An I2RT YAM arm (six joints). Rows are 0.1 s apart.
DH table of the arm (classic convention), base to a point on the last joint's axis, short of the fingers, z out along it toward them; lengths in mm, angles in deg. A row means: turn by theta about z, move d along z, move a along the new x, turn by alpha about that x. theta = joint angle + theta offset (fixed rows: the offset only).
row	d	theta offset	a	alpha
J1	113.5	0	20	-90
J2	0	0	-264	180
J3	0	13.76	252.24	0
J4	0	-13.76	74	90
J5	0	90	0	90
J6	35.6	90	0	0
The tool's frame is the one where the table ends.
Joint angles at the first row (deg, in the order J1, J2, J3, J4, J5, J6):
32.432, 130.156, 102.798, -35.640, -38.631, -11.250
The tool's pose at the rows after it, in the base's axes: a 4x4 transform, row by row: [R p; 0 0 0 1], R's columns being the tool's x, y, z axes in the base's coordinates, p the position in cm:
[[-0.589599 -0.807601 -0.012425 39.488], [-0.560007 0.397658 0.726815 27.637], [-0.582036 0.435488 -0.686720 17.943], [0 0 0 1]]
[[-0.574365 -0.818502 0.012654 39.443], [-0.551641 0.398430 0.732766 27.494], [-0.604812 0.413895 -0.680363 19.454], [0 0 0 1]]
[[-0.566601 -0.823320 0.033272 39.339], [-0.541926 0.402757 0.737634 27.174], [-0.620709 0.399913 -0.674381 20.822], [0 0 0 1]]
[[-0.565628 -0.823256 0.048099 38.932], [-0.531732 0.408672 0.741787 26.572], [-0.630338 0.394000 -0.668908 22.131], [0 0 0 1]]
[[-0.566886 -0.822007 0.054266 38.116], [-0.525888 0.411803 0.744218 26.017], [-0.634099 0.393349 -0.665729 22.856], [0 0 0 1]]
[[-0.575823 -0.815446 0.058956 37.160], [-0.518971 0.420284 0.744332 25.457], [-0.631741 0.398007 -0.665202 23.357], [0 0 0 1]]
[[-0.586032 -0.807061 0.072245 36.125], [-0.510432 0.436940 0.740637 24.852], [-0.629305 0.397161 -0.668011 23.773], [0 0 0 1]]
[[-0.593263 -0.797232 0.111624 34.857], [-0.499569 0.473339 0.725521 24.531], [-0.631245 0.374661 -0.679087 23.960], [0 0 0 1]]
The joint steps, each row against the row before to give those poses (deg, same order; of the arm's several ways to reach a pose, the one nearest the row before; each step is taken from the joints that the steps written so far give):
-0.072, -1.419, 0.574, -0.131, 0.272, -0.334
-0.082, -1.562, 0.601, -0.448, 0.569, -0.072
-0.236, -1.608, 0.274, -0.574, 0.373, 0.126
-0.350, -2.334, -0.914, -0.535, 0.123, 0.273
-0.051, -2.719, -2.677, 0.445, 0.056, 0.373
0.044, -2.823, -3.176, 0.644, 0.194, 0.842
0.088, -3.044, -3.566, 1.020, 0.773, 1.096
0.721, -3.353, -4.455, 2.528, 2.769, 1.875

